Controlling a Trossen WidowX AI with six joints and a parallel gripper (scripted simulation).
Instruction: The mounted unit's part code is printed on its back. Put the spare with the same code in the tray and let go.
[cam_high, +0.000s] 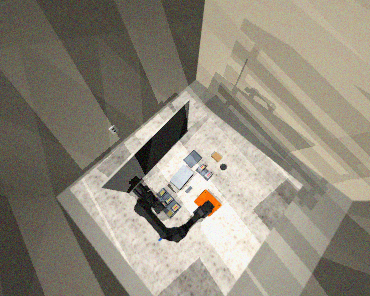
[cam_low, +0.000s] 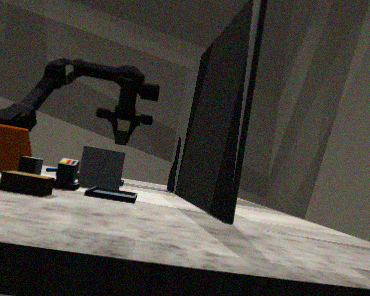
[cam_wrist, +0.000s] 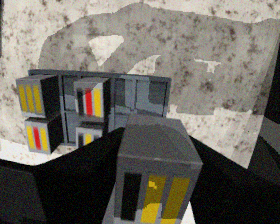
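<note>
Right now the tray is 40 mm ahead of my gripper tip, 430 mm to the right of it and 140 mm below it. Round my gripper tip: blue stick (220 mm behind, 100 mm to the left, 140 mm below); dark panel (230 mm ahead, 230 mm to the right, 80 mm above); grey spare (10 mm to the right, 20 mm above).
</note>
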